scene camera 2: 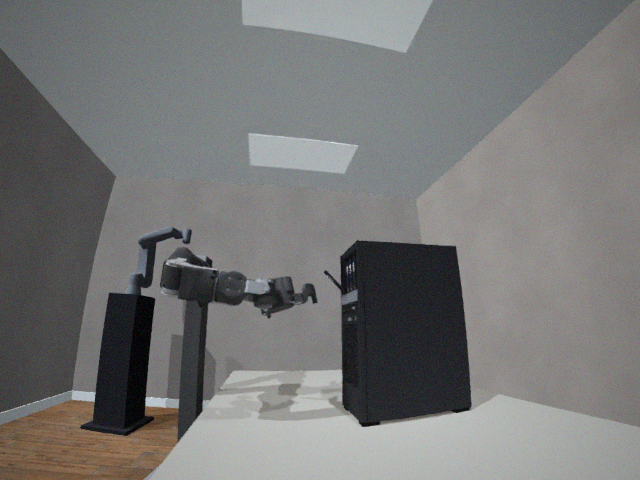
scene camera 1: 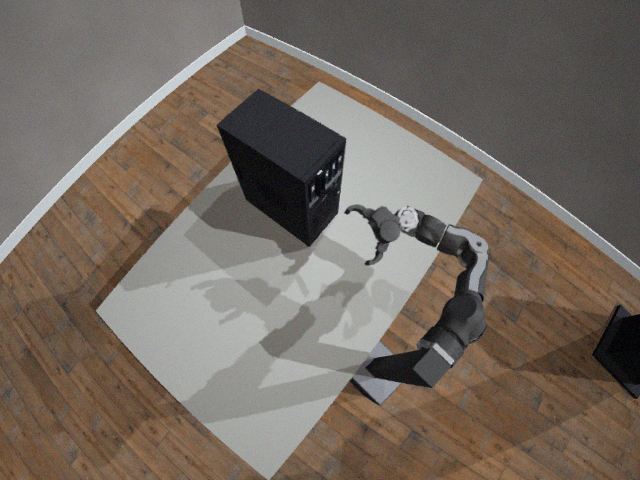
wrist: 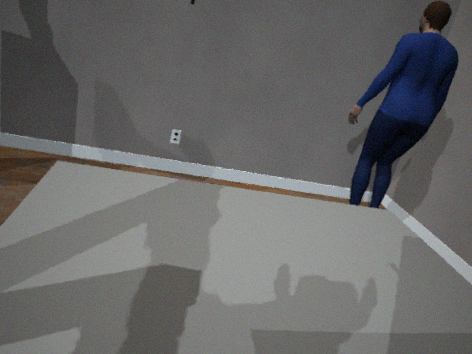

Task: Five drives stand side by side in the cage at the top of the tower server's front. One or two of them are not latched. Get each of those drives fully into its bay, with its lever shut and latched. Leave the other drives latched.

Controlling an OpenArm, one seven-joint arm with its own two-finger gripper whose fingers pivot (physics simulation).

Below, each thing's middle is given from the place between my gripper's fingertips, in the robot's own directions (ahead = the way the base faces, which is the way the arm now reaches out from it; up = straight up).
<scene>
The black tower server (scene camera 2: 404, 346) lies 320 mm ahead of my hand, 20 mm to the right of it and 80 mm below it.
</scene>
